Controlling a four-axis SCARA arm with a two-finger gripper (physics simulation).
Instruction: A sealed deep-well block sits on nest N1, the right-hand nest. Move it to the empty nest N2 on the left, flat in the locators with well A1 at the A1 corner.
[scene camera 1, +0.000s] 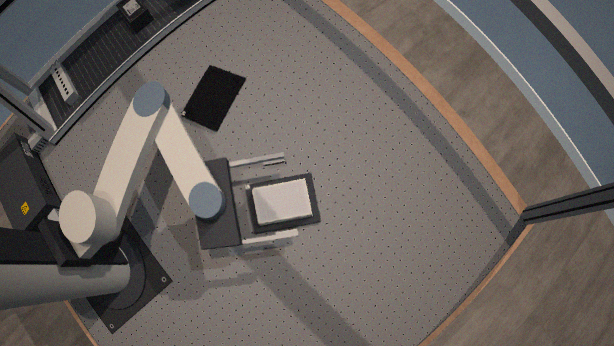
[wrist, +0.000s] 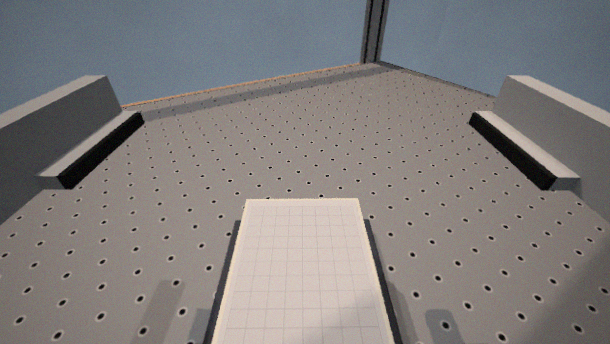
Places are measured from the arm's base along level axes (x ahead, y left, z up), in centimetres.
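Where they show: gripper, fingertip midpoint: (scene camera 1: 290, 194) (wrist: 306, 98); arm's base, origin of the base link: (scene camera 1: 112, 267).
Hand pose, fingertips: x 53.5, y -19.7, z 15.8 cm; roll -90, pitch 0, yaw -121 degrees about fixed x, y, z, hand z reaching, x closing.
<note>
Each offset is from my fingertips to the top centre of the thing. "*": to the spot under its first point. Level surfaces: height alone.
The sealed deep-well block {dx -1.9, dy +1.4, dz -9.2 cm} (scene camera 1: 282, 201) (wrist: 302, 270) has a pale top. It lies flat on nest N1 (scene camera 1: 313, 195) (wrist: 227, 272), a dark plate with a small white mark at its upper left corner in the scene view. Empty nest N2 {dx +2.2, dy +35.2, dz -13.0 cm} (scene camera 1: 215, 97) is a black plate, turned at an angle, farther up and left in the scene view; it does not show in the wrist view. My gripper (scene camera 1: 290, 196) (wrist: 306, 98) is open and empty, above the table. Its fingers stand wide apart, one towards each long side of the block. The block's near end is cut off in the wrist view.
The perforated table {dz -14.5 cm} (scene camera 1: 375, 225) (wrist: 310, 120) surrounds both nests. A dark ribbed tray {dz -9.7 cm} (scene camera 1: 110, 55) with a small black box {* dx -0.8, dy +73.9, dz -2.5 cm} (scene camera 1: 134, 12) and a white slotted strip {* dx -32.9, dy +75.2, dz -5.2 cm} (scene camera 1: 62, 82) is at the upper left. A frame post {* dx +47.3, dy -48.8, dz +13.2 cm} (scene camera 1: 570, 202) (wrist: 373, 30) stands at the table's far corner.
</note>
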